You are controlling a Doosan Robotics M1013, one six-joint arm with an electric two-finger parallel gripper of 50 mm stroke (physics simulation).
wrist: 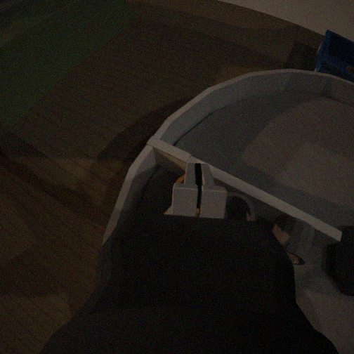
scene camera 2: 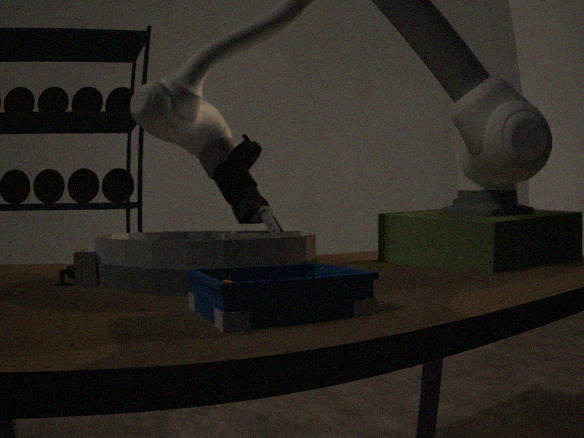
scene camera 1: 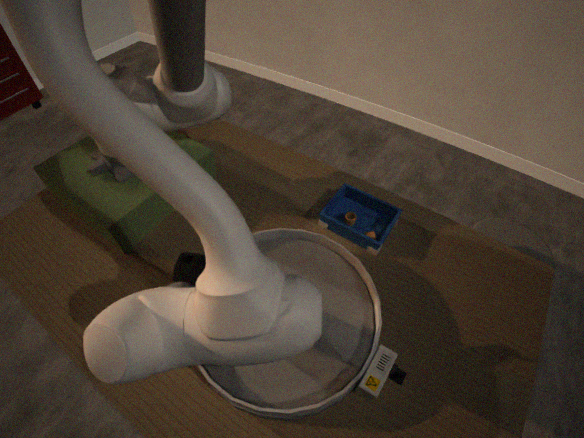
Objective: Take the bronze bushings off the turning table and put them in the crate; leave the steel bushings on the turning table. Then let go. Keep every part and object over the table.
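Frame: origin at the arm's base, x ahead, y left, z up, level; centimetres.
Seen in the pictures: gripper, fingertip midpoint: [scene camera 2: 278,234]; arm's base at its link origin: [scene camera 2: 488,213].
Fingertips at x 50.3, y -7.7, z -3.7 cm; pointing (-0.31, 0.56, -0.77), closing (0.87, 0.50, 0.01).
Observation:
Offsets run from my fingertips to a thing's middle. "*": to the spot under its first point. Level surfaces: height alone.
My gripper [scene camera 2: 278,231] [wrist: 196,176] is shut, tilted, with its tips low inside the rim of the turning table [scene camera 1: 378,310] [scene camera 2: 200,250] [wrist: 230,82]. A sliver of a bronze bushing [wrist: 180,179] shows beside the left finger; the fingers hide the rest, and they are shut on it. In scene camera 1 the arm covers the gripper. A small round-rimmed part [wrist: 296,259], too dark to name, lies to the right in the wrist view. No steel bushing can be made out clearly. The blue crate {dx +13.5, dy +38.4, dz -5.3 cm} [scene camera 1: 345,232] [scene camera 2: 300,300] [wrist: 324,56] holds bronze bushings {dx +11.4, dy +36.8, dz -6.1 cm} [scene camera 1: 350,217] {dx +19.3, dy +34.4, dz -5.7 cm} [scene camera 1: 371,234].
A straight fence [wrist: 260,196] crosses the turning table close beside the fingers. A labelled box {* dx +39.3, dy +4.6, dz -2.0 cm} [scene camera 1: 378,371] [scene camera 2: 86,268] sits at the turning table's outer side. The green base block [scene camera 1: 145,225] [scene camera 2: 440,240] stands under the arm. The wooden table {dz -7.8 cm} [scene camera 1: 490,300] [scene camera 2: 150,345] carries them.

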